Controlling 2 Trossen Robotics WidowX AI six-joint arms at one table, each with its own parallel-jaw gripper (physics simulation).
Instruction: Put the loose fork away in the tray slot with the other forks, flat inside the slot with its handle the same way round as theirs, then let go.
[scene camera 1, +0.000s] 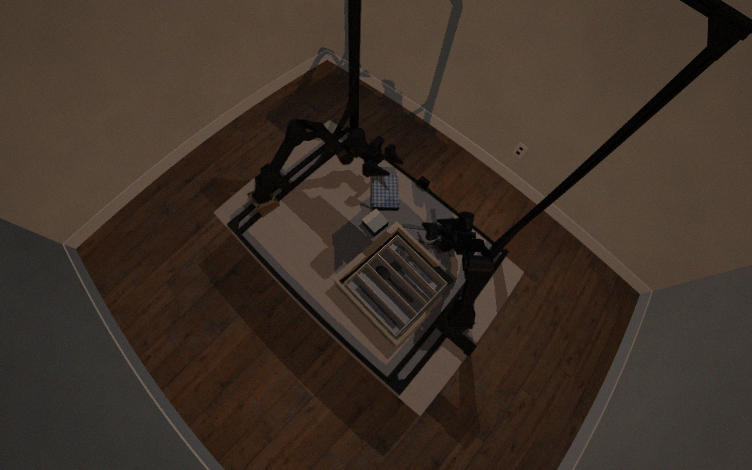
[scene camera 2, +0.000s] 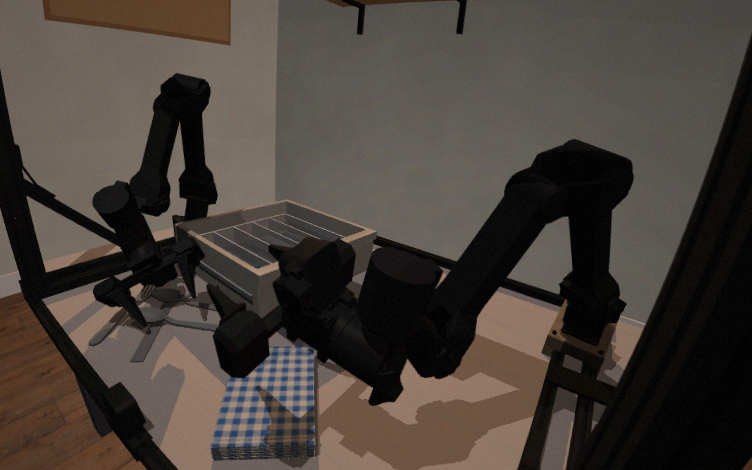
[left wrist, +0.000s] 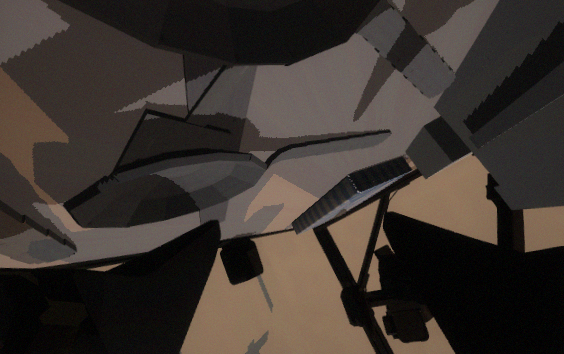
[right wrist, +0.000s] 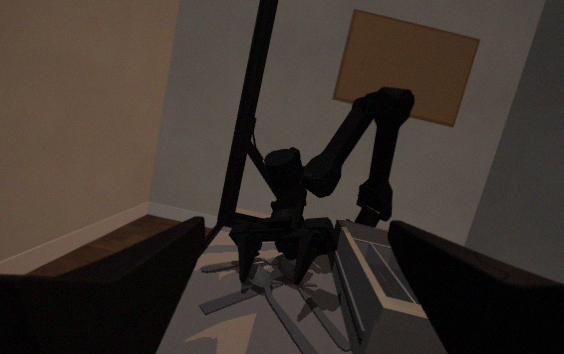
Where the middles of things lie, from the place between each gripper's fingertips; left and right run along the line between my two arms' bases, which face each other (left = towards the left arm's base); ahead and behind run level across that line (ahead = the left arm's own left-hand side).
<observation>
Now: left hand 130 mm short of the small pale block (left wrist: 436, 147), 200 mm to the left of it and 20 mm above it. The rest, counted from my left hand: wooden cutlery tray (scene camera 1: 402, 311): 310 mm ahead, 10 mm to the left, 10 mm below; blue checked cloth (left wrist: 355, 188): 40 mm behind, 240 mm to the right, 30 mm below.
Now: right hand 190 mm above the blue checked cloth, 30 mm to the left of it and 10 mm short of it. Round my right hand: small pale block (180 mm below, 170 mm ahead, 20 mm to the left); wooden cutlery tray (350 mm ahead, 230 mm to the left, 170 mm below).
</observation>
